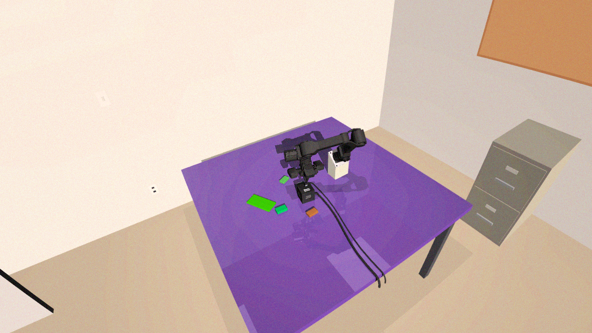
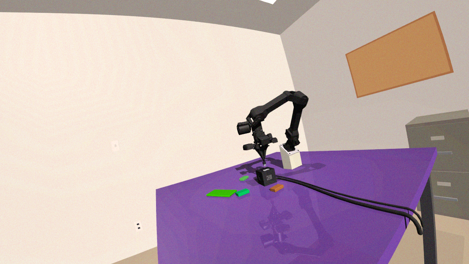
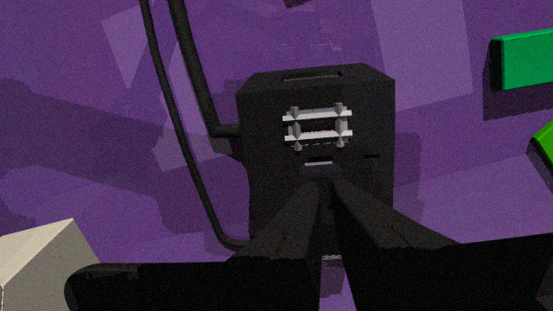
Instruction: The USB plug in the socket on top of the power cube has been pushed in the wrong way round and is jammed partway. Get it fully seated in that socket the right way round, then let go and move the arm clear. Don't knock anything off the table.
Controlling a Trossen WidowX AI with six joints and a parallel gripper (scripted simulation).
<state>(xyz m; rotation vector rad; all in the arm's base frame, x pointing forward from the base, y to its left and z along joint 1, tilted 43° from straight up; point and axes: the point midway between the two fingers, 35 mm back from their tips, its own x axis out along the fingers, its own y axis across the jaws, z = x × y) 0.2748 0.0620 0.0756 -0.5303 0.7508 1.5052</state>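
My gripper tip is 20 mm above the USB plug. Also, from my gripper tip: orange block (30 mm ahead, 110 mm to the left, 130 mm below); teal block (160 mm ahead, 10 mm to the left, 130 mm below); USB socket (10 mm to the left, 60 mm below).
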